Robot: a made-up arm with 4 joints.
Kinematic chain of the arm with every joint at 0, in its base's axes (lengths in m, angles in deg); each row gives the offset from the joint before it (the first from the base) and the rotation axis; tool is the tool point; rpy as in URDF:
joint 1: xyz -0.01 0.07 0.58 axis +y
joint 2: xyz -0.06 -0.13 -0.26 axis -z
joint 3: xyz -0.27 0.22 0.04 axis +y
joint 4: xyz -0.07 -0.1 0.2 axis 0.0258 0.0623 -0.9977
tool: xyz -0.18 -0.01 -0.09 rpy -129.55 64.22 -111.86
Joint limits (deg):
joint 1: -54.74..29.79
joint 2: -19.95..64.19
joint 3: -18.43..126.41
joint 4: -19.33..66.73
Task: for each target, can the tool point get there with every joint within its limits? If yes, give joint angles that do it. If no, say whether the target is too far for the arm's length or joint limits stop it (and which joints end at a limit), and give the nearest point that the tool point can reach.
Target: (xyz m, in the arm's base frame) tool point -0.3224 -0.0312 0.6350
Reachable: yes | joints 1.83 -10.44 71.57 -11.39
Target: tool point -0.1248 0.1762 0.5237
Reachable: yes | joints -7.22 8.25 106.47 37.92
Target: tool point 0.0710 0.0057 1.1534
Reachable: no: joint limits stop it (at a limit: joint 1) | nearest point -0.2404 0.0396 0.7697 | short by 0.495 m
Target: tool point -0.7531 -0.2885 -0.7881
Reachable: no: too far | nearest point -0.3200 -0.1039 0.0093 | short by 0.926 m
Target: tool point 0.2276 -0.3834 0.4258
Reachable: no: joint limits stop it (at a limit: joint 1, joint 2, joint 3, joint 4) | nearest point -0.0018 -0.0277 0.4279 | short by 0.423 m
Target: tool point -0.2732 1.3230 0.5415
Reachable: no: too far | nearest point -0.2067 0.5027 0.4794 | short by 0.825 m
